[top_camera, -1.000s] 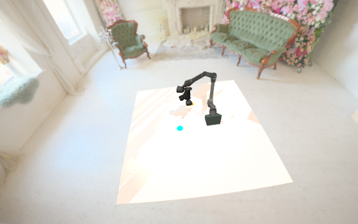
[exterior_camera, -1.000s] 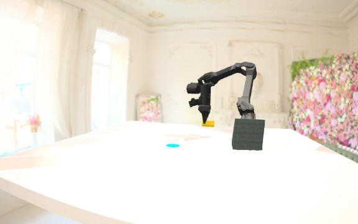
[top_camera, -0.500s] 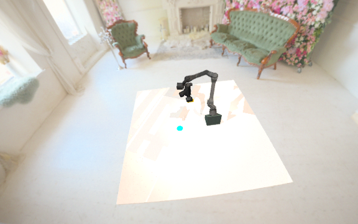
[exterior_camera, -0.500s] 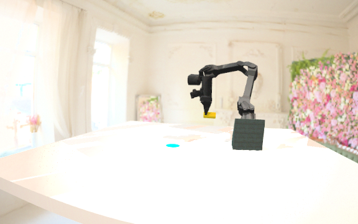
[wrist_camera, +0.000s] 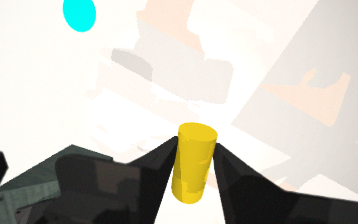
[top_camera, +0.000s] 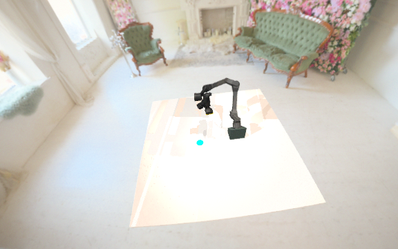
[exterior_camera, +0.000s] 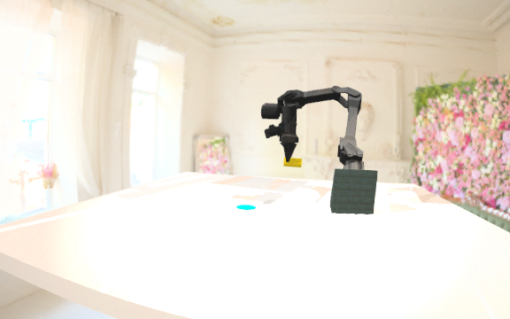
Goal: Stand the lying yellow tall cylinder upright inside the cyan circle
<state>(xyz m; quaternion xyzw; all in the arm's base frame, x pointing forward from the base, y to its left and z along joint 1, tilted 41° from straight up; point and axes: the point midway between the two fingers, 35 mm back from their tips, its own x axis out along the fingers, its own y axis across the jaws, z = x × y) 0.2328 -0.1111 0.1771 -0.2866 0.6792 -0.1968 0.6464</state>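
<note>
My gripper tip is now 20 mm past the yellow tall cylinder. Round my gripper tip: cyan circle: 100 mm ahead, 230 mm to the left, 130 mm below.
</note>
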